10 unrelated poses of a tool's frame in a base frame.
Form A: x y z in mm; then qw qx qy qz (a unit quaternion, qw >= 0).
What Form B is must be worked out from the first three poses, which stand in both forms.
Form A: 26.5 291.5 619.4 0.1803 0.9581 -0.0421 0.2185
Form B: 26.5 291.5 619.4 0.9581 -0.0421 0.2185 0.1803
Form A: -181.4 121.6 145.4 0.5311 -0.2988 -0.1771 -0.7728
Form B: -181.4 121.6 145.4 -0.2988 -0.1771 -0.7728 0.5311
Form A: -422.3 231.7 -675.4 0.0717 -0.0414 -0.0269 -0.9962
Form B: -422.3 231.7 -675.4 -0.0414 -0.0269 -0.9962 0.0717
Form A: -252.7 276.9 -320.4 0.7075 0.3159 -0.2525 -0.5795
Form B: -252.7 276.9 -320.4 0.3159 -0.2525 -0.5795 0.7075
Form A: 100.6 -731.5 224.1 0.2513 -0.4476 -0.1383 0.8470
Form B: 100.6 -731.5 224.1 -0.4476 -0.1383 0.8470 0.2513
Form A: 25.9 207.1 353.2 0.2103 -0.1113 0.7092 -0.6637
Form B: 25.9 207.1 353.2 -0.1113 0.7092 -0.6637 0.2103
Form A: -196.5 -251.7 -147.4 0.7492 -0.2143 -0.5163 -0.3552
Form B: -196.5 -251.7 -147.4 -0.2143 -0.5163 -0.3552 0.7492
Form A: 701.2 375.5 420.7 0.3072 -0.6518 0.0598 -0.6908
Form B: 701.2 375.5 420.7 -0.6518 0.0598 -0.6908 0.3072
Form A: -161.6 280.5 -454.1 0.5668 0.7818 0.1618 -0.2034
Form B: -161.6 280.5 -454.1 0.7818 0.1618 -0.2034 0.5668
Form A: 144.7 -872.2 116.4 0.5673 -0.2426 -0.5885 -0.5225
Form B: 144.7 -872.2 116.4 -0.2426 -0.5885 -0.5225 0.5673
